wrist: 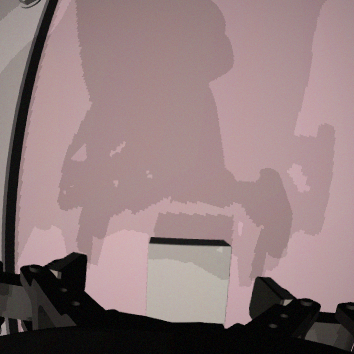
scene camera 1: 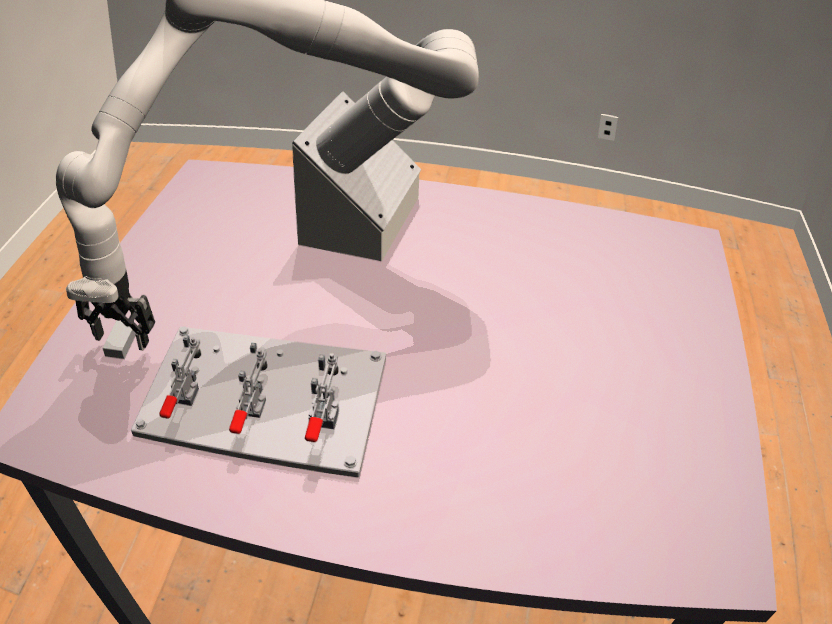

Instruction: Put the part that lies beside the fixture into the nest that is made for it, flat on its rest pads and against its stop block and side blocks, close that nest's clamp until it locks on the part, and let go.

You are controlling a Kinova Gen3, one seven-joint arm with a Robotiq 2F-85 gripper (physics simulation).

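Pixels of known places: gripper, fingertip midpoint: (wrist: 168, 286) (scene camera 1: 121, 342); arm's base, link origin: (scene camera 1: 336, 152).
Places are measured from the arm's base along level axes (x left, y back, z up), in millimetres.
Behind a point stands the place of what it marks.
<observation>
The part, a light grey block (scene camera 1: 115, 348) @[x -272, y -419, z -154 mm] (wrist: 189, 287) @[x -281, y -402, z -154 mm], lies on the table beside the left end of the fixture plate (scene camera 1: 275, 444) @[x 58, y -527, z -159 mm] (wrist: 14, 60) @[x -162, y -506, z -159 mm]. My gripper (scene camera 1: 120, 339) @[x -271, y -399, z -158 mm] (wrist: 168, 286) @[x -271, y -399, z -158 mm] is open wide around and above the block, with one finger off each side and a gap on both sides in the wrist view. The near part of the block is hidden by the gripper body there. Three clamps with red handles, left (scene camera 1: 168, 406) @[x -102, y -537, z -118 mm], middle (scene camera 1: 237, 421) @[x 6, y -530, z -123 mm] and right (scene camera 1: 313, 429) @[x 116, y -523, z -113 mm], stand on the plate. Small posts stand by each clamp; the nests' details are too small to tell.
Bolt heads sit at the plate's corners, one at the front right (scene camera 1: 350, 462) @[x 168, y -536, z -152 mm]. The robot's base (scene camera 1: 339, 214) @[x 24, y -65, z -89 mm] stands behind the plate on the pink table (scene camera 1: 571, 403) @[x 457, y -343, z -174 mm]. The table's left edge runs near the block. The arm's shadow falls over the block and plate.
</observation>
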